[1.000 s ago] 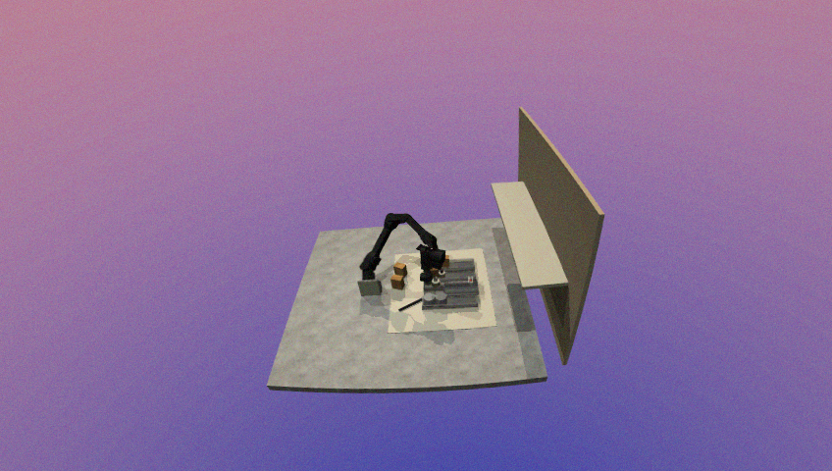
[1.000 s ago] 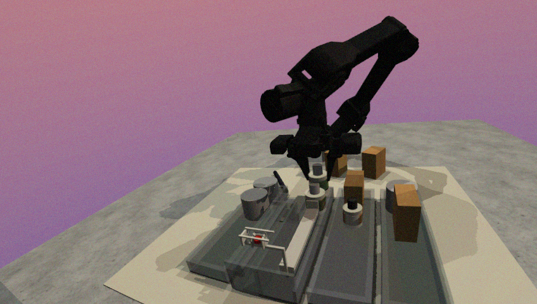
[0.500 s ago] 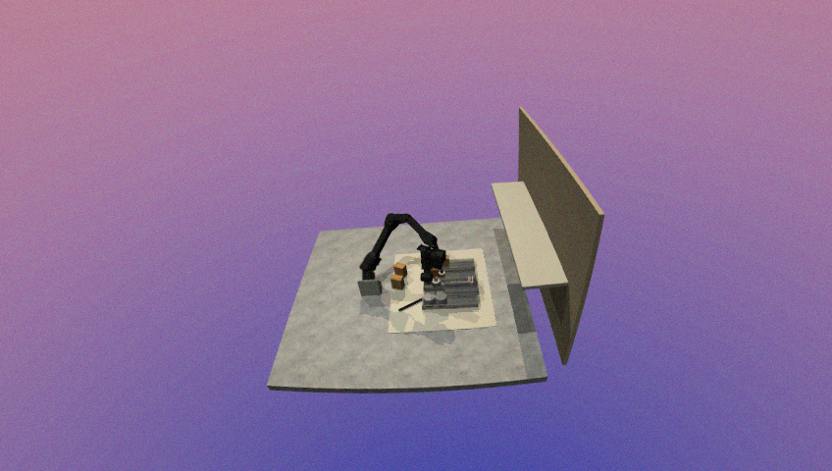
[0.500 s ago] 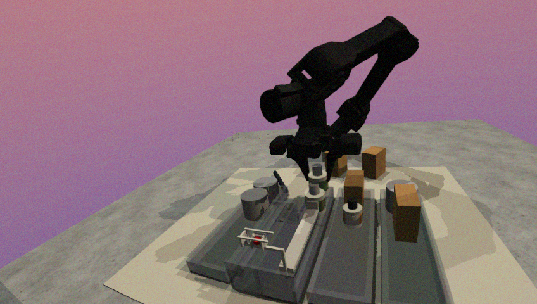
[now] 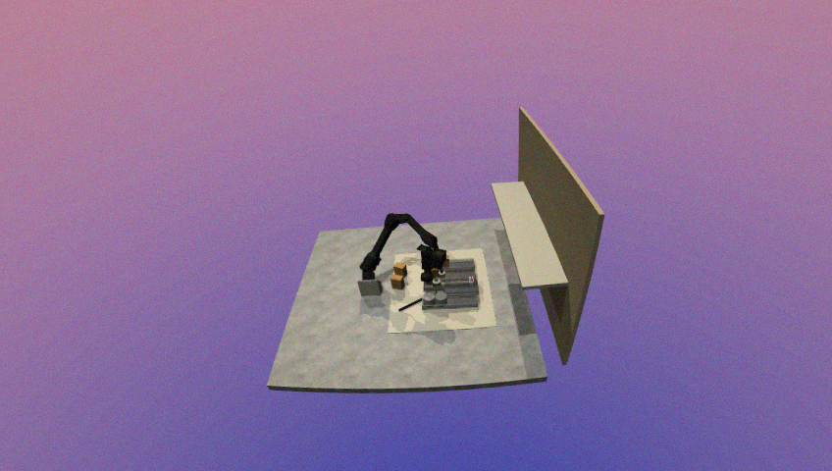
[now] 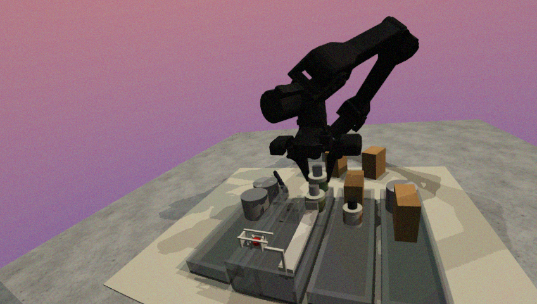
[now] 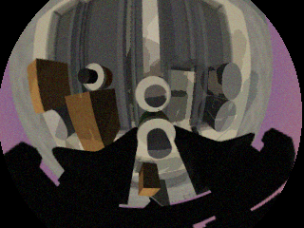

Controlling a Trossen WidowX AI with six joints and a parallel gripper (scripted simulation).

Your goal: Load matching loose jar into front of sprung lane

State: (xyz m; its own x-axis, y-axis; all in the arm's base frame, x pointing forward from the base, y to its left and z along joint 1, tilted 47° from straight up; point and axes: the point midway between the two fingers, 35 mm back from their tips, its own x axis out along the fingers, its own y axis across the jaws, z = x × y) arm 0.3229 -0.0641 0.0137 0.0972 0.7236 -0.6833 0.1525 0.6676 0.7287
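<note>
Now: the grey rack 140 mm ahead of my gripper tip, 40 mm to the right of it and 40 mm below it. Also, from my gripper tip: pusher bar: 150 mm ahead, 50 mm to the right, 10 mm below; black stick: 110 mm behind, 120 mm to the right, 50 mm below; shelf: 500 mm ahead, 50 mm to the right, 310 mm above.
</note>
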